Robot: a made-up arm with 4 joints.
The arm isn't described. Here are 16 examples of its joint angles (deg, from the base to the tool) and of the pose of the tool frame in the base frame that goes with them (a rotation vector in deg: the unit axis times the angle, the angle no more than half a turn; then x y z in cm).
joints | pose
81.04 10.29 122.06 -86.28 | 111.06 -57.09 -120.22 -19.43 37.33 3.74
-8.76 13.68 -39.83 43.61 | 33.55 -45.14 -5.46 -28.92 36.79 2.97
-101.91 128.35 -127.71 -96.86 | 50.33 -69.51 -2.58 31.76 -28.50 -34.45
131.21 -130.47 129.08 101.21 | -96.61 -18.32 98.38 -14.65 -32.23 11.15
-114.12 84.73 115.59 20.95 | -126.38 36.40 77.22 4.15 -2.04 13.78
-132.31 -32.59 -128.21 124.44 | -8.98 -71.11 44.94 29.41 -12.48 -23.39
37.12 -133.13 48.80 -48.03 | 69.14 57.22 -143.07 -14.66 20.85 40.50
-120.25 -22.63 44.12 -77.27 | -20.84 81.72 -50.75 25.10 -13.81 42.59
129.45 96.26 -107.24 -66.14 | -15.59 -98.09 -37.04 -49.83 -30.71 -27.27
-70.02 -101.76 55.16 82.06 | 58.65 62.55 -13.83 13.84 5.68 29.32
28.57 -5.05 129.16 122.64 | 33.67 75.01 -100.08 -2.14 41.02 10.39
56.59 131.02 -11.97 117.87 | 90.98 -78.61 -33.70 -18.78 49.31 13.53
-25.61 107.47 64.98 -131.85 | -14.10 105.99 -16.08 14.63 5.10 36.03
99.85 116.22 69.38 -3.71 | 6.68 69.25 -12.07 -18.46 -8.25 32.50
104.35 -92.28 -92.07 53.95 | -84.90 -58.27 -81.42 -1.24 2.48 -18.98
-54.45 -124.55 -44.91 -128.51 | -80.31 -84.10 -7.00 -6.53 -25.85 10.14
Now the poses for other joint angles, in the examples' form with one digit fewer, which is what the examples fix.
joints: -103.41 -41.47 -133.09 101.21
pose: -4.8 -88.0 64.0 28.3 -0.2 -22.3
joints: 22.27 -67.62 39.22 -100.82
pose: -104.1 -56.6 95.1 -16.4 19.4 43.0
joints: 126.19 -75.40 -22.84 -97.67
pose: 47.2 -124.1 117.2 20.7 -5.4 25.9
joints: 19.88 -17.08 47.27 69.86
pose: 48.6 59.1 2.5 -17.9 18.2 29.4
